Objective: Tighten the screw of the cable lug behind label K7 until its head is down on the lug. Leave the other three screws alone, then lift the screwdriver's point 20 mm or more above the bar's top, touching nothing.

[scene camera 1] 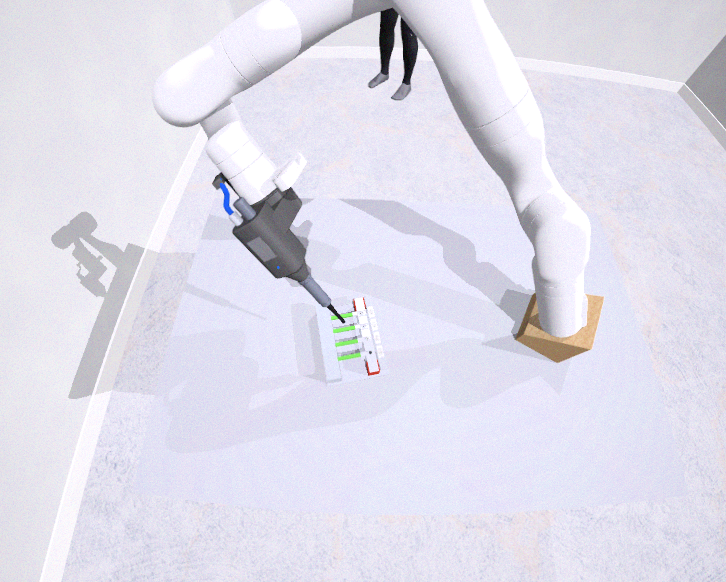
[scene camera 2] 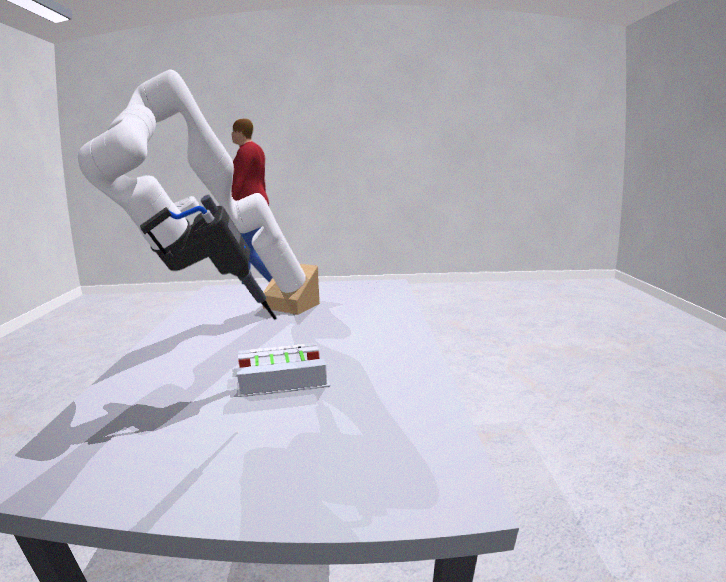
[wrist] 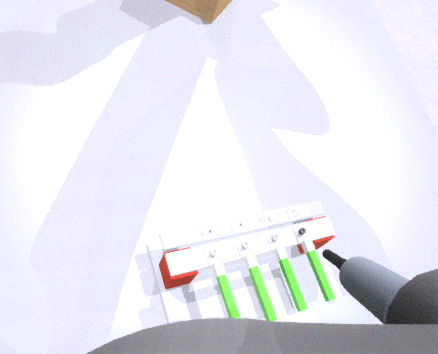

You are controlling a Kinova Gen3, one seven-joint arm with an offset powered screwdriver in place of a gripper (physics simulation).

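Where they show: hand at its tool point: (scene camera 1: 344, 322) (scene camera 2: 275, 319) (wrist: 326, 253); arm's base at its link origin: (scene camera 1: 560, 320) (scene camera 2: 292, 281).
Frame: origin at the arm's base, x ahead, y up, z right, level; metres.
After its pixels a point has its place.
The white bar (scene camera 1: 372, 363) {x 0.439, y -0.042, z -0.042 m} (wrist: 184, 261) {x 0.455, y -0.042, z 0.103 m} with red end supports carries four lugs with green cables. In the wrist view, the second label from the left (wrist: 236, 225) {x 0.426, y -0.041, z 0.046 m} seems to read K7, though the text is faint. The screw (wrist: 244, 246) {x 0.450, y -0.034, z 0.047 m} of the lug behind it is pale, and its height above the lug is too small to tell. Two other screws (wrist: 212, 254) {x 0.454, y -0.034, z 0.078 m} (wrist: 274, 238) {x 0.446, y -0.033, z 0.015 m} look pale; the rightmost screw (wrist: 302, 231) {x 0.442, y -0.034, z -0.018 m} looks dark. My screwdriver's point (scene camera 1: 343, 321) {x 0.493, y 0.057, z 0.024 m} (scene camera 2: 275, 317) {x 0.496, y 0.056, z 0.023 m} (wrist: 326, 253) {x 0.493, y 0.060, z 0.030 m} is tilted, up in the air, apart from the bar and screws. It has no fingers.
A long grey block (scene camera 1: 327, 352) {x 0.535, y -0.036, z -0.011 m} (scene camera 2: 281, 378) {x 0.548, y -0.055, z 0.020 m} stands at the cables' far ends from the bar. The arm's wooden base (scene camera 1: 558, 346) {x 0.020, y -0.011, z -0.057 m} (scene camera 2: 309, 295) {x 0.028, y -0.041, z -0.051 m} (wrist: 207, 11) {x 0.072, y -0.066, z -0.003 m} stands on the table (scene camera 1: 424, 472) {x 0.352, y -0.084, z -0.274 m} (scene camera 2: 375, 515) {x 0.913, y -0.084, z -0.107 m}. A person (scene camera 2: 249, 169) stands behind the arm.
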